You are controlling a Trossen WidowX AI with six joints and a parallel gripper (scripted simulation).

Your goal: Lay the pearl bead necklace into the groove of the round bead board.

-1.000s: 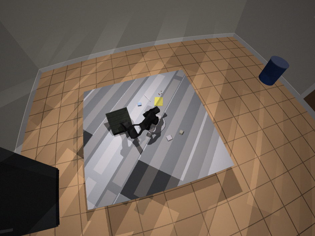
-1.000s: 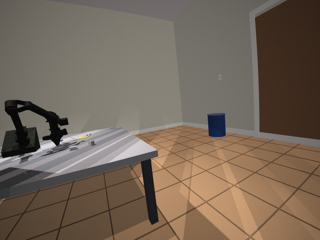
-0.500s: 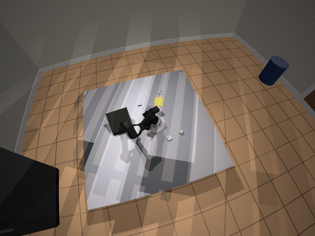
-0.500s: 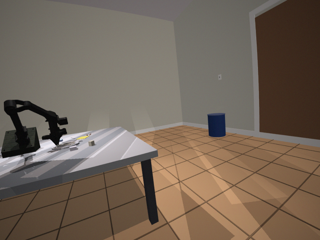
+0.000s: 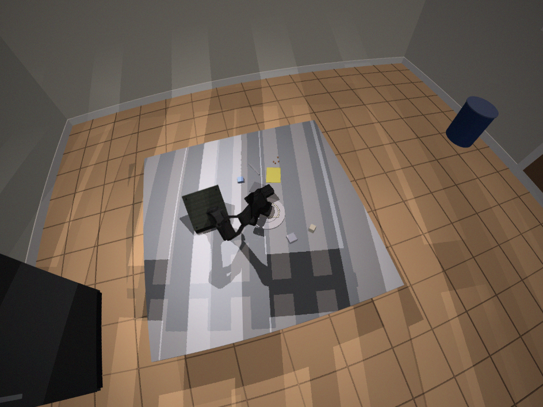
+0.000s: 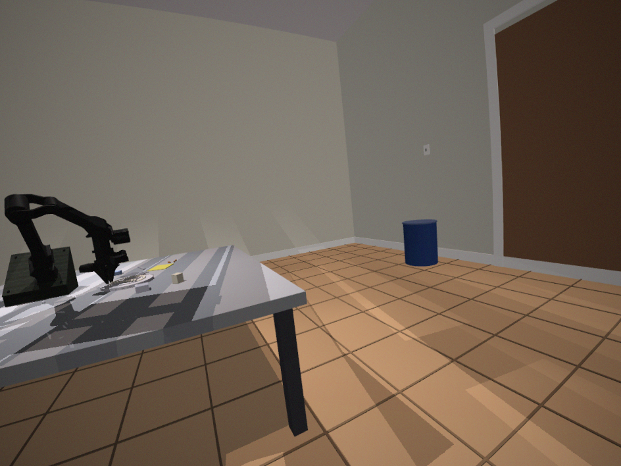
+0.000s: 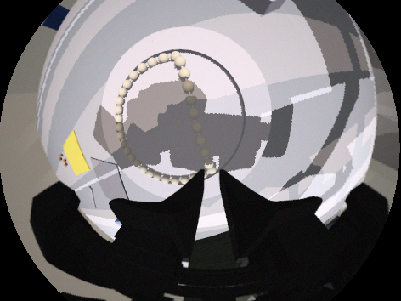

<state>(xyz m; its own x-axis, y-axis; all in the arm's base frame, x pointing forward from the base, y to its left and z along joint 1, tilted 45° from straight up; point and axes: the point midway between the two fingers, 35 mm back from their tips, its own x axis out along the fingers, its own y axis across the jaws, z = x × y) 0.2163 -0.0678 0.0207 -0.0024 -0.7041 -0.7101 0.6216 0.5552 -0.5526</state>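
The round bead board is 70 mm ahead of my gripper tip and 10 mm below it. Round my gripper tip: grey card (80 mm ahead, 180 mm to the left, 20 mm below); blue block (10 mm behind, 280 mm to the left, 10 mm below); white block (130 mm ahead, 190 mm to the right).
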